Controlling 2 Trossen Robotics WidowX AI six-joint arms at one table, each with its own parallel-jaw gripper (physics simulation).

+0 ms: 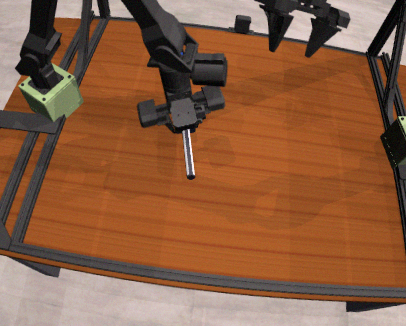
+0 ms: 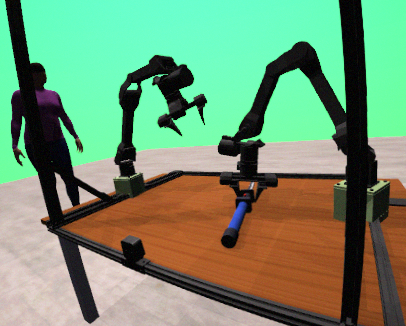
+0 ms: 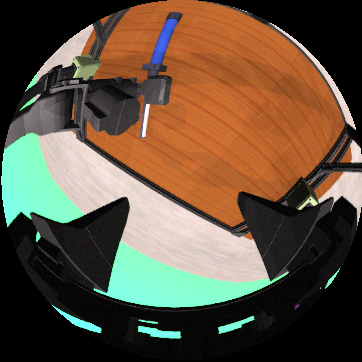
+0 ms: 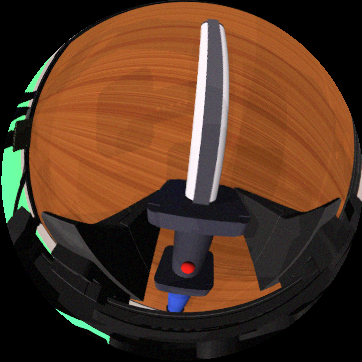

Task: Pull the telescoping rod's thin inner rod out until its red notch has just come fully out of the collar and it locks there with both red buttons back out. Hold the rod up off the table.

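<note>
The rod's white and grey inner rod (image 1: 188, 155) (image 3: 145, 120) (image 4: 207, 110) sticks out of the dark flanged collar (image 2: 246, 198) (image 4: 192, 245). The blue outer tube (image 2: 238, 216) (image 3: 164, 42) is on the collar's other side. One red button (image 4: 187, 268) shows between the flanges; the other is hidden. No red notch shows on the inner rod. My right gripper (image 2: 247, 195) (image 4: 198, 194) is shut on the collar, a finger at each side. The rod's height over the table is hard to tell. My left gripper (image 1: 290, 52) (image 2: 192, 129) (image 3: 183, 200) is open and empty, high up and away from the rod.
The wooden table (image 1: 300, 225) (image 2: 195, 265) has a dark metal rail (image 1: 210, 280) along its edge. Upright frame posts (image 2: 352, 150) stand at its sides. A small black box (image 1: 243, 23) (image 2: 132, 248) sits on the rail. A person (image 2: 47, 115) stands beyond the table.
</note>
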